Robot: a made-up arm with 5 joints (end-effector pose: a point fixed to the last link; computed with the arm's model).
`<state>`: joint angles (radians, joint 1 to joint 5).
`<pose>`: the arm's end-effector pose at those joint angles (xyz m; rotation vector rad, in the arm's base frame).
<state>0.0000 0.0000 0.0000 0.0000 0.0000</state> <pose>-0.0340 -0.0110 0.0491 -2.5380 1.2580 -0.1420</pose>
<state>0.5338 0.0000 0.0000 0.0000 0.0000</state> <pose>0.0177 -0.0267 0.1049 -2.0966 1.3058 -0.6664</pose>
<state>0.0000 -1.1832 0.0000 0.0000 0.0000</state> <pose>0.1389 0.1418 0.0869 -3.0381 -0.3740 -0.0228</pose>
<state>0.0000 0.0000 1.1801 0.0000 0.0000</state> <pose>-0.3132 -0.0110 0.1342 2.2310 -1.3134 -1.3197</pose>
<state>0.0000 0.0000 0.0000 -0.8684 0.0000</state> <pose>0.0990 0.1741 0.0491 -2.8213 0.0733 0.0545</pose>
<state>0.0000 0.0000 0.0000 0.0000 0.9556</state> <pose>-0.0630 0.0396 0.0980 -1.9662 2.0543 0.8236</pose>
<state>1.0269 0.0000 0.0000 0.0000 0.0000</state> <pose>0.0339 -0.0542 0.1693 -1.6315 1.2800 -1.0622</pose>
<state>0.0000 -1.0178 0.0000 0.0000 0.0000</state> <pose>0.1273 0.1092 0.0846 -3.0233 -0.1264 -0.0419</pose>
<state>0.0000 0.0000 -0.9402 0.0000 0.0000</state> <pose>0.1375 -0.0110 0.2134 -1.9996 0.8404 -1.1608</pose>
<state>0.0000 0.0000 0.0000 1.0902 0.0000</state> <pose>-0.3148 -0.0020 0.0490 -1.5597 2.4575 -0.3571</pose>
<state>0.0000 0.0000 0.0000 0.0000 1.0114</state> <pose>-0.0626 0.0424 0.1017 -1.9168 2.0905 0.8788</pose>
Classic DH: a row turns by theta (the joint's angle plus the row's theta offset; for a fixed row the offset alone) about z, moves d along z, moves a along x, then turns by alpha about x. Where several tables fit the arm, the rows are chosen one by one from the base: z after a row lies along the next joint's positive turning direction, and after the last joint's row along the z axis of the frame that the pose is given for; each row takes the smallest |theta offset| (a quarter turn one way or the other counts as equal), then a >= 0, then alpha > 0; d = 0 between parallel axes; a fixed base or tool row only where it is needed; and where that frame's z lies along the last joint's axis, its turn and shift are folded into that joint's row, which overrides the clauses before.
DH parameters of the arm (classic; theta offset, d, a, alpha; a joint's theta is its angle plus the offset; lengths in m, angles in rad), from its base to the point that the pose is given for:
base (fixed): 0.2099 0.1804 -0.1246 2.0093
joint 1: 0.2467 -0.2492 0.0536 1.0861
joint 2: 0.1008 -0.0004 0.0071 1.5821
joint 3: 0.2252 0.0249 -0.057 -1.5708
joint 4: 0.3749 0.2854 0.2464 0.9307
joint 5: -0.2062 -0.2449 -0.0507 -0.6436
tool (fixed): 0.6928 0.1091 0 0

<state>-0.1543 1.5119 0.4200 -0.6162 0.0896</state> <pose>-0.1741 0.1810 -0.0230 -1.4631 1.9908 0.4188</pose>
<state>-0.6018 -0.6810 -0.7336 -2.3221 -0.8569</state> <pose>-0.3893 0.4952 0.0833 -0.1063 -2.4544 0.1611</pose>
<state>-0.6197 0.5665 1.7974 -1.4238 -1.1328</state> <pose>-0.3903 0.4854 0.2057 -1.1266 0.5749 0.9717</pose>
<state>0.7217 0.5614 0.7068 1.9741 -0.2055</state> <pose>-0.3872 0.4902 0.1942 -0.2798 -3.0527 -0.4224</pose>
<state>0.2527 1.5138 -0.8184 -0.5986 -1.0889</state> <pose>-0.1813 -0.1675 0.2217 1.6300 -1.0552 1.9562</pose>
